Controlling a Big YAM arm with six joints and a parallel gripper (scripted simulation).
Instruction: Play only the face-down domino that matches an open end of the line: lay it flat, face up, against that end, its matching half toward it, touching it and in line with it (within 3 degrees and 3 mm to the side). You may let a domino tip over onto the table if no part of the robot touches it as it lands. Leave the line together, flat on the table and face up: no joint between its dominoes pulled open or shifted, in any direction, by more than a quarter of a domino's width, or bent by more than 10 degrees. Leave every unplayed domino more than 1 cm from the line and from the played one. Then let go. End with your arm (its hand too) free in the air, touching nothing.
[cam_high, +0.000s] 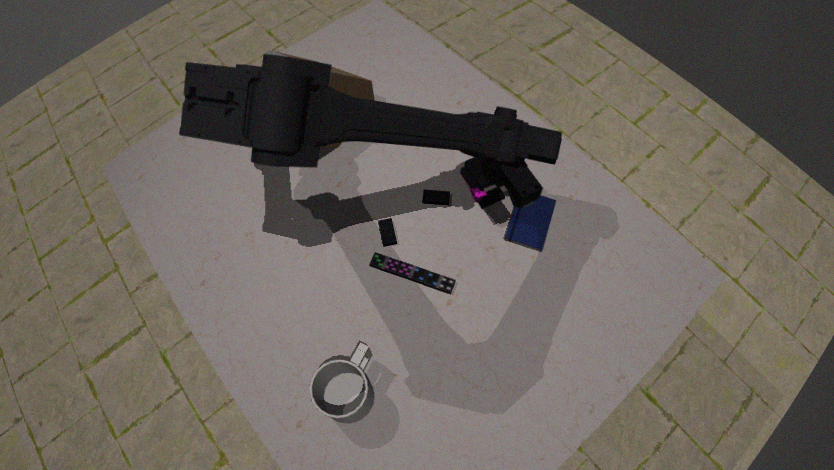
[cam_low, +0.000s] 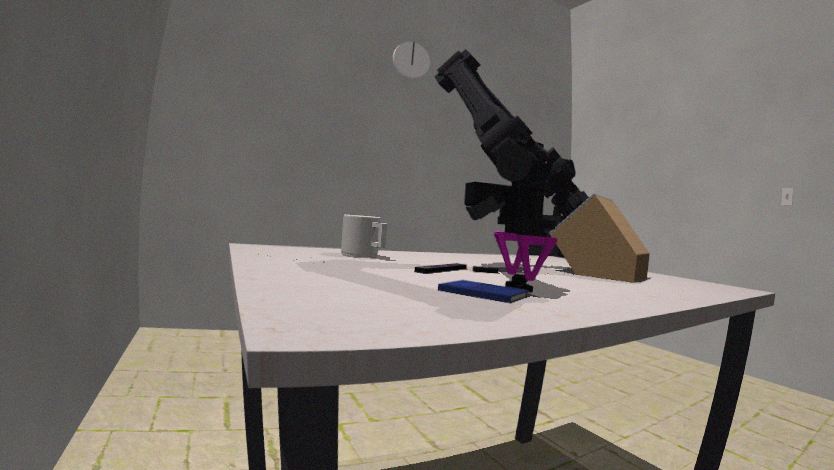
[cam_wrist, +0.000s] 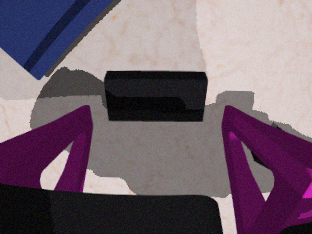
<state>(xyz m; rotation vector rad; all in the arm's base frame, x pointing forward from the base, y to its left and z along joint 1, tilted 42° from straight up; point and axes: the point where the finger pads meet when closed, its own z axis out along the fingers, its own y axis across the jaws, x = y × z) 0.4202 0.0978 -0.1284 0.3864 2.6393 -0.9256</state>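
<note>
Now: hand 2 cm above the domino. Also, from my hand: blue book 10 cm ahead, 1 cm to the left, 2 cm below; mug 7 cm ahead, 47 cm to the right, 1 cm above.
</note>
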